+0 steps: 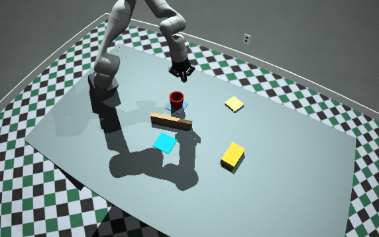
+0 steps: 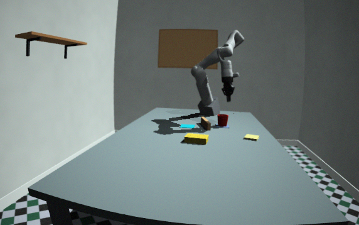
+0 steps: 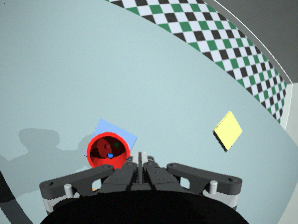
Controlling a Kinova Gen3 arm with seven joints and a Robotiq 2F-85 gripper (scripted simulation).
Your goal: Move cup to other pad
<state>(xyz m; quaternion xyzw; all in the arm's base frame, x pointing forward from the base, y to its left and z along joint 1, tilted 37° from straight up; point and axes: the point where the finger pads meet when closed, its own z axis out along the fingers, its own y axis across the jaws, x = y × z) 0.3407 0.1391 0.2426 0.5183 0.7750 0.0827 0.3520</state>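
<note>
Right now the red cup is 30 mm behind my hand, 20 mm to the right of it and 160 mm below it. Round my hand: wooden rail (30 mm behind, 140 mm to the right, 170 mm below); then cyan pad (30 mm behind, 260 mm to the right, 190 mm below); then blue marble (20 mm behind, 40 mm to the right, 170 mm below).
</note>
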